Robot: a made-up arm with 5 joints.
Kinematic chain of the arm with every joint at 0, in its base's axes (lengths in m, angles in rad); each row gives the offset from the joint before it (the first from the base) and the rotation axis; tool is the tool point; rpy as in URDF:
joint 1: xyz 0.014 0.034 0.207 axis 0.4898 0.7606 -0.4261
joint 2: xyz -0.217 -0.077 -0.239 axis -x
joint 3: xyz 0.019 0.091 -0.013 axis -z
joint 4: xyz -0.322 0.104 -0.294 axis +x
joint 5: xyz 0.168 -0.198 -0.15 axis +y
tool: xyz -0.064 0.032 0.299 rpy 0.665 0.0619 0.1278
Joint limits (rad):
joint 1: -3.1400..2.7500
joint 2: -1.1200..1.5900
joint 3: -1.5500..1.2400
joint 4: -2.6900..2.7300
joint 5: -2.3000..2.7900
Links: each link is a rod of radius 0.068 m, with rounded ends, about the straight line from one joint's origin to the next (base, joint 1, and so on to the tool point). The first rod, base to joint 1, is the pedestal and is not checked.
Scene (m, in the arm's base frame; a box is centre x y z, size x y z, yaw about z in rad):
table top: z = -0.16
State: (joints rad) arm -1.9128 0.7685 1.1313 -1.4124 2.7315
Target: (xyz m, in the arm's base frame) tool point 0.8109 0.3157 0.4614
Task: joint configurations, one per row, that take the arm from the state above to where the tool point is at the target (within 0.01 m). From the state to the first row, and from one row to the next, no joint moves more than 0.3 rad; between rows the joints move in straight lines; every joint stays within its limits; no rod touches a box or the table.
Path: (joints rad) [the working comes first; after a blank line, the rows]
Joints at the target: -2.7795 -0.5373 0.8402 0.1299 2.5468
Straight joint move there: clear.

1: -2.0572 0.5509 1.0828 -1.1554 2.7007
2: -2.2017 0.3332 1.0343 -0.8983 2.6699
3: -2.3461 0.1156 0.9857 -0.6413 2.6392
4: -2.4906 -0.1020 0.9372 -0.3842 2.6084
5: -2.6350 -0.3197 0.8887 -0.1272 2.5776
6: -2.7795 -0.5373 0.8402 0.1299 2.5468

